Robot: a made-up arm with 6 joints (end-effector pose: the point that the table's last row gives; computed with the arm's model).
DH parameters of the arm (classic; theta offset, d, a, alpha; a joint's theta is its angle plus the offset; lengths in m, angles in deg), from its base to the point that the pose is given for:
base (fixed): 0 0 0 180
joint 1: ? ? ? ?
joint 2: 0 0.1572 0.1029 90
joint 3: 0 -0.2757 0.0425 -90
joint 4: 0 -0.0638 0.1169 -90
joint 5: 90 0.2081 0.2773 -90
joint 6: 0 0.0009 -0.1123 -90
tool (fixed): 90 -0.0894 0 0
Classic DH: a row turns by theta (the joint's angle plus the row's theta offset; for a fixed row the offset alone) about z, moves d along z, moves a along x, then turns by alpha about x.
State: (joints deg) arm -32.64 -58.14 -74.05 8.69 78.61 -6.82
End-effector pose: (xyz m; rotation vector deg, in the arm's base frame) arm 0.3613 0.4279 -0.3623 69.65 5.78 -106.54
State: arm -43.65 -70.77 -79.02 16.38 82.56 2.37
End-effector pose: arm 0.2655 0.5720 -0.2538 69.51 33.93 -91.05
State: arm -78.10 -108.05 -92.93 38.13 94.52 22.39
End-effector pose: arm -0.2812 0.5736 0.1401 43.44 94.20 -20.47
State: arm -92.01 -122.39 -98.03 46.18 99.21 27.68
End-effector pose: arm -0.4426 0.3604 0.2564 26.54 106.04 11.27
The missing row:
joint 1: 0 0.0744 0.0657 90
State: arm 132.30 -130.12 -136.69 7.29 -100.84 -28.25
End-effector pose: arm -0.3667 -0.4123 0.1858 -99.90 -109.93 -32.57
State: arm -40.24 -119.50 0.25 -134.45 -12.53 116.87
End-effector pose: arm 0.1349 -0.2847 0.0672 -93.83 30.13 133.95
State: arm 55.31 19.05 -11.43 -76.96 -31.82 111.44
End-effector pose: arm -0.0098 -0.5434 -0.2247 -149.53 5.33 -62.88
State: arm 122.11 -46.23 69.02 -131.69 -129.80 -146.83
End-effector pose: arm 0.0726 -0.0179 -0.1027 -32.23 54.05 -5.62
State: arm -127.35 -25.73 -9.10 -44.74 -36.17 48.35
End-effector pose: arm -0.2637 0.6717 -0.1398 42.76 -104.48 82.89
